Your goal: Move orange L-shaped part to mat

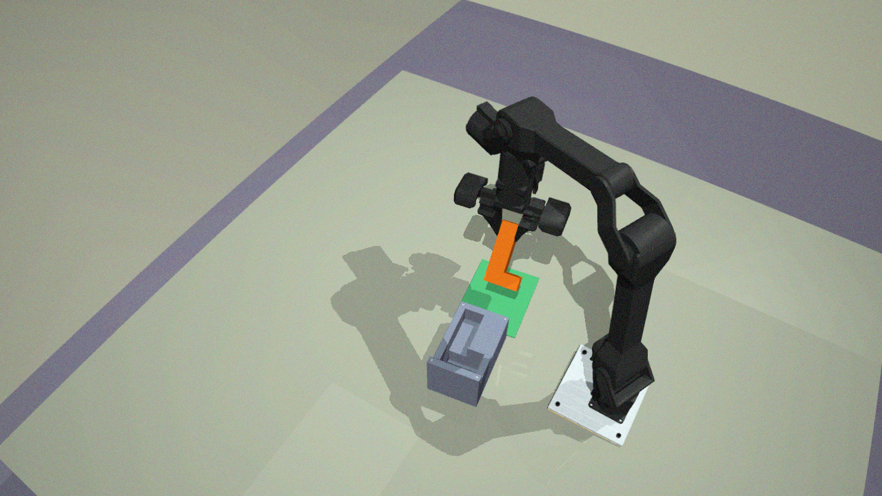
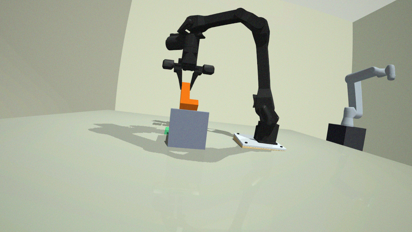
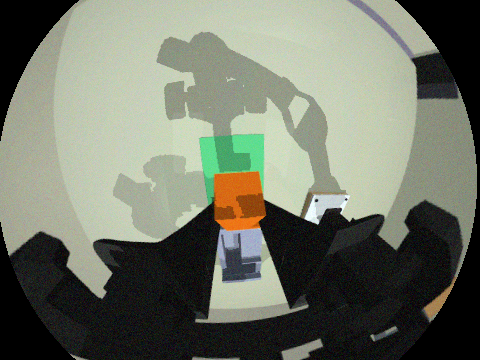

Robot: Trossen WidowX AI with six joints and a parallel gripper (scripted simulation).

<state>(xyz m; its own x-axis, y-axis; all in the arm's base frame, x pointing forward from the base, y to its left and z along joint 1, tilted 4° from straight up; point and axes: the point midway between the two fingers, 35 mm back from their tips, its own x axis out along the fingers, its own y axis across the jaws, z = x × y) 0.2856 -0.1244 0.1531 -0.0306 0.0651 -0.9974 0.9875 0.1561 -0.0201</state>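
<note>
My gripper tip is 20 mm to the right of the green mat and 160 mm above it. From my gripper tip the other things lie so: orange L-shaped part 20 mm behind, 30 mm to the left, 30 mm below.
</note>
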